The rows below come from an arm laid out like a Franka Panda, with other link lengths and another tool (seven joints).
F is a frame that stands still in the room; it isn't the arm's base.
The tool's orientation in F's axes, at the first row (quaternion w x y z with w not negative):
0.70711 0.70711 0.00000 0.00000
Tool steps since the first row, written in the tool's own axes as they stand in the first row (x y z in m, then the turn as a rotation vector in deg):
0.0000 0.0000 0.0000 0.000 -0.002 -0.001
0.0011 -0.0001 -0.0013 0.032 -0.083 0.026
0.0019 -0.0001 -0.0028 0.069 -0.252 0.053
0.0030 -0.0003 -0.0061 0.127 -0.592 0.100
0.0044 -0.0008 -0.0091 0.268 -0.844 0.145
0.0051 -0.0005 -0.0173 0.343 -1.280 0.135
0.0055 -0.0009 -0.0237 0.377 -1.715 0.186
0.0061 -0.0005 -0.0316 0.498 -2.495 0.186
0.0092 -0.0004 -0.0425 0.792 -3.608 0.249
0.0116 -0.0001 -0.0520 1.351 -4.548 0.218
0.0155 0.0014 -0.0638 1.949 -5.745 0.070
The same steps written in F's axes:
0.0000 0.0000 0.0000 0.000 0.001 -0.002
0.0011 0.0013 -0.0001 0.032 -0.026 -0.083
0.0019 0.0028 -0.0001 0.069 -0.053 -0.252
0.0030 0.0061 -0.0003 0.127 -0.100 -0.592
0.0044 0.0091 -0.0008 0.268 -0.145 -0.844
0.0051 0.0173 -0.0005 0.343 -0.135 -1.280
0.0055 0.0237 -0.0009 0.377 -0.186 -1.715
0.0061 0.0316 -0.0005 0.498 -0.186 -2.495
0.0092 0.0425 -0.0004 0.792 -0.249 -3.608
0.0116 0.0520 -0.0001 1.351 -0.218 -4.548
0.0155 0.0638 0.0014 1.949 -0.070 -5.745

